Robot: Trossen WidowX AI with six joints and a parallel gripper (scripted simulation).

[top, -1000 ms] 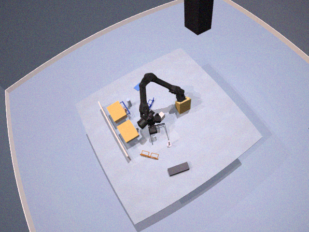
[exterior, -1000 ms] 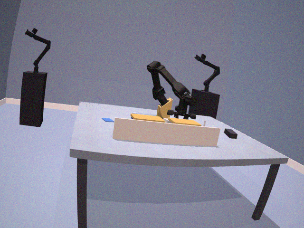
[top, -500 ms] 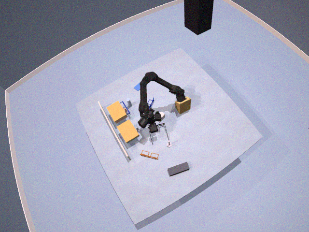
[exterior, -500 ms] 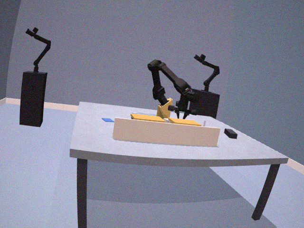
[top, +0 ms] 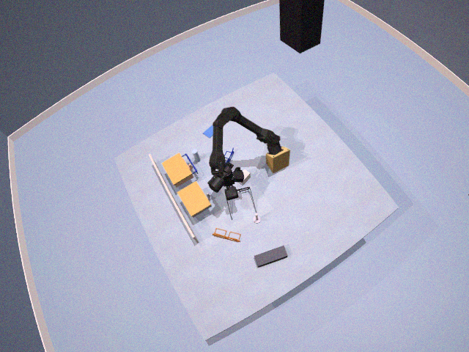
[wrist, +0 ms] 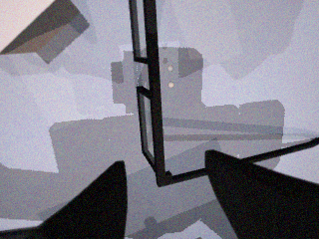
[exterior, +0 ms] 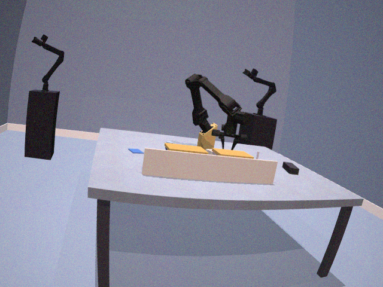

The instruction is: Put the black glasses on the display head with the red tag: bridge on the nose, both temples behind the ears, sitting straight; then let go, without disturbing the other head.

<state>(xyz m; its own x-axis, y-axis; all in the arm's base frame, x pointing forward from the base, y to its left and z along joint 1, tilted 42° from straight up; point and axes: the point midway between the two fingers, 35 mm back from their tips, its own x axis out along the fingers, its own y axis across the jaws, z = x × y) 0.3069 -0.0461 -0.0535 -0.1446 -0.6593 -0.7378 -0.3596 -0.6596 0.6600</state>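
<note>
Right now my gripper tip is 110 mm past the white cube, 50 mm above it and 40 mm to the left of it. From my gripper tip the other things lie so: beige board: 280 mm ahead, 180 mm to the right, 20 mm below; black box: 420 mm to the left, 50 mm below, 40 mm ahead; display head: 280 mm to the right, 150 mm ahead, 20 mm below.
</note>
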